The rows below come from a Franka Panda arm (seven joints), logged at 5 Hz.
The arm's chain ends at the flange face. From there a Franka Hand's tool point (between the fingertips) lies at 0.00 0.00 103.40 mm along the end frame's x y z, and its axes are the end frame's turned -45 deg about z.
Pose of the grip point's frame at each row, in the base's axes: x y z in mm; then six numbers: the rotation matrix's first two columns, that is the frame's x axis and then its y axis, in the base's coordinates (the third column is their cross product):
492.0 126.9 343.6 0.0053 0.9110 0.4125 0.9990 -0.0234 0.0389
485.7 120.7 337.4 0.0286 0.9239 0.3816 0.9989 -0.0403 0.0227
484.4 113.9 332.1 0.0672 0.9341 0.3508 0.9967 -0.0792 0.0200
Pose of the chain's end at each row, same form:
487.3 84.3 437.7 0.7101 0.6276 0.3192 0.7027 -0.6607 -0.2642
481.9 81.4 432.9 0.7266 0.6248 0.2859 0.6861 -0.6818 -0.2538
479.6 77.9 428.9 0.7523 0.6045 0.2622 0.6573 -0.7165 -0.2339

